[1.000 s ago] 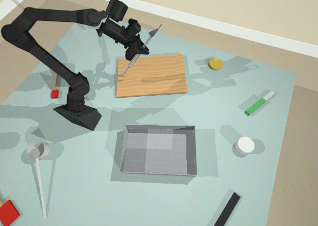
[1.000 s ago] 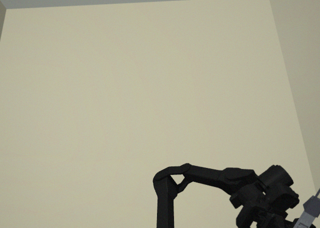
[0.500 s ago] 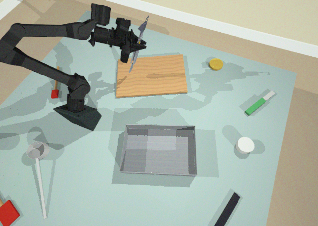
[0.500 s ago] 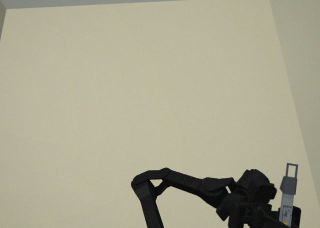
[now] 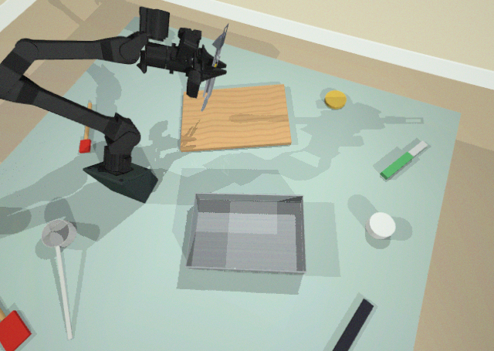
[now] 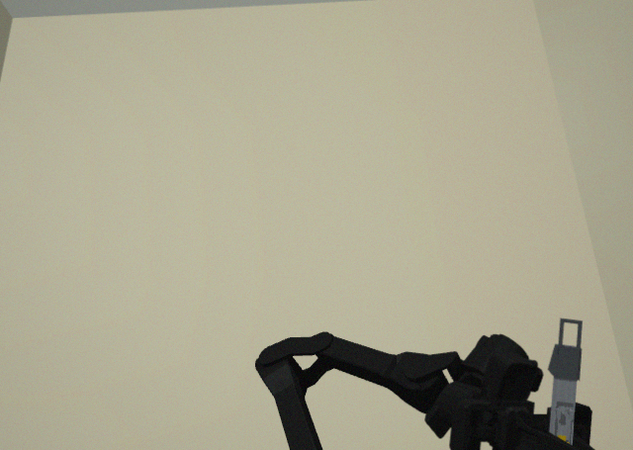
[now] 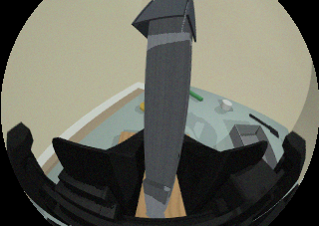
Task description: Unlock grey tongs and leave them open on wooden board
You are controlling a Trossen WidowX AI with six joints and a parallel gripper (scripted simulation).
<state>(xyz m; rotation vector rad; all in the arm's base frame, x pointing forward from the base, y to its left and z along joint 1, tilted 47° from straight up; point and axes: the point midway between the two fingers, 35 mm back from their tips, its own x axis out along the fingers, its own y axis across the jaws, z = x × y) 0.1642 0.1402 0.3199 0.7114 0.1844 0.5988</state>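
My gripper tip is now 22 cm above the wooden board. Round my gripper tip: red-headed tool: 44 cm behind, 25 cm to the right, 22 cm below; then yellow disc: 29 cm ahead, 22 cm below, 19 cm to the left; then roasting tin: 34 cm to the right, 20 cm below, 20 cm ahead.
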